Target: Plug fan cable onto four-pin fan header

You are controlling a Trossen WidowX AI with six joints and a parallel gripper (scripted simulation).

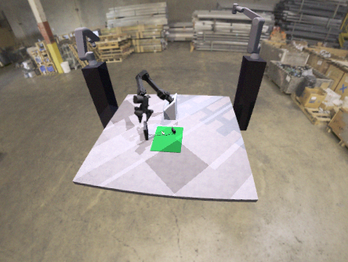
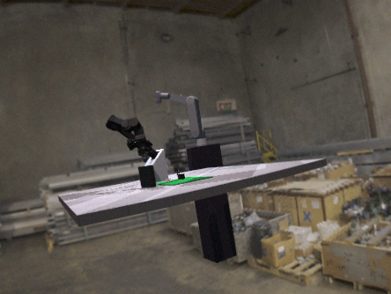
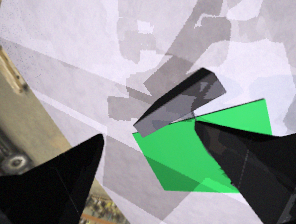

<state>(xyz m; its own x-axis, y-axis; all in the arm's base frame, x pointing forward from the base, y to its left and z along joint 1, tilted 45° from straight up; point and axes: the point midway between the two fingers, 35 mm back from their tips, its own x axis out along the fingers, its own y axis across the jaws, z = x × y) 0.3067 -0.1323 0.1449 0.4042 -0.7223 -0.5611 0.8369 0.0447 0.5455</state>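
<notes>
Right now the dark grey plug is 240 mm to the left of my gripper tip, 140 mm below it and 60 mm behind it. From my gripper tip the other things lie so: green board 190 mm to the left, 170 mm below, 10 mm ahead; then black fan 100 mm below, 20 mm behind, 10 mm to the left; then white fan header 160 mm below, 140 mm to the left, 40 mm behind.
</notes>
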